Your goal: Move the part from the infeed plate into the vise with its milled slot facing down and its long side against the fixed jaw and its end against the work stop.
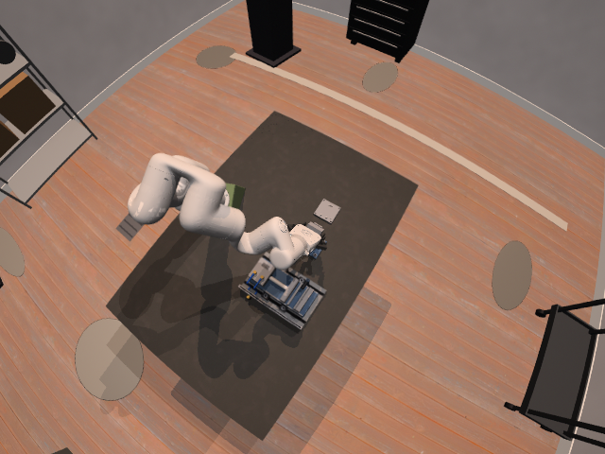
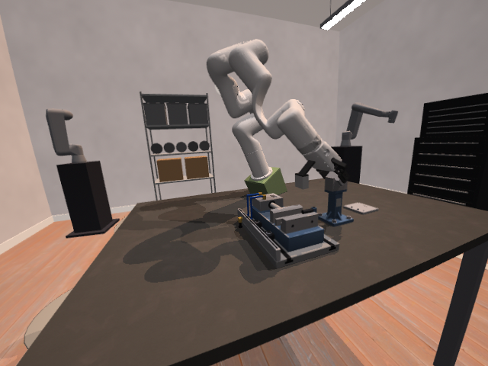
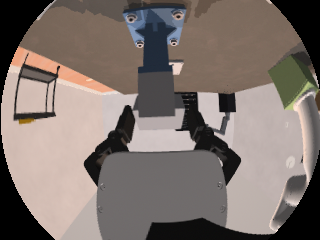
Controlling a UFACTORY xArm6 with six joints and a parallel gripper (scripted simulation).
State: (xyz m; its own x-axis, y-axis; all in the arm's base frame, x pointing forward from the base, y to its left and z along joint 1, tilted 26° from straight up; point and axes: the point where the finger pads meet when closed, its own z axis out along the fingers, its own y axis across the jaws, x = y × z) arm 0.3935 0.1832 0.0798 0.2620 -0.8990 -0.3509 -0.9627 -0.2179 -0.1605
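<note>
The part lies 1 cm to the left of my hand and 1 cm below it. The rest, counted from my hand: air cylinder 23 cm to the right, 9 cm below, 6 cm behind; grey rail 31 cm to the right, 13 cm below, 5 cm ahead.
</note>
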